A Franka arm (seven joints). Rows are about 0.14 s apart.
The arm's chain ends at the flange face. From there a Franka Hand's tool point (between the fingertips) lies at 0.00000 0.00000 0.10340 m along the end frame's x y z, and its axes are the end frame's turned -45 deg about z.
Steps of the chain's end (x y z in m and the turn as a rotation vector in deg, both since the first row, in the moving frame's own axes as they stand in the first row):
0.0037 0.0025 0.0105 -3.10 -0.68 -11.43
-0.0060 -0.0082 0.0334 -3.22 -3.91 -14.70
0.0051 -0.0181 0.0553 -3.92 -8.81 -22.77
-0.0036 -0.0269 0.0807 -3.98 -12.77 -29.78
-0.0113 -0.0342 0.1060 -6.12 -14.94 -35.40
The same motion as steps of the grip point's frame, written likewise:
-0.0036 0.0079 0.0103 -1.71 -2.67 -11.43
-0.0075 -0.0098 0.0330 0.49 -5.04 -14.70
-0.0006 -0.0121 0.0539 3.46 -9.00 -22.77
-0.0066 -0.0268 0.0780 6.22 -11.84 -29.78
-0.0120 -0.0346 0.1021 6.24 -14.89 -35.40

